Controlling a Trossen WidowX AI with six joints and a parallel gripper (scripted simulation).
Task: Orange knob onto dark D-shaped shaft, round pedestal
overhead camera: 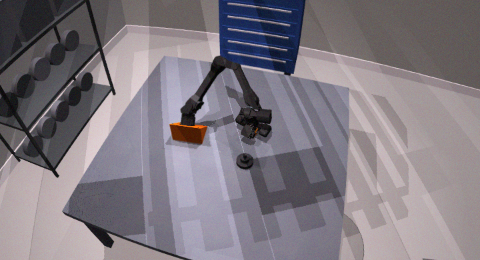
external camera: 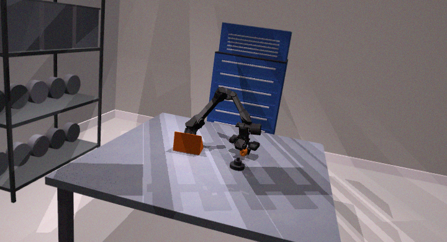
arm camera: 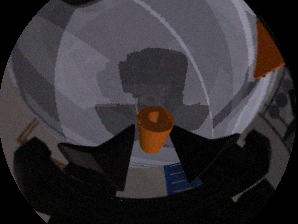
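Right now my gripper tip is 10 mm below the orange knob. Round my gripper tip: dark round pedestal 210 mm to the right, 20 mm above.
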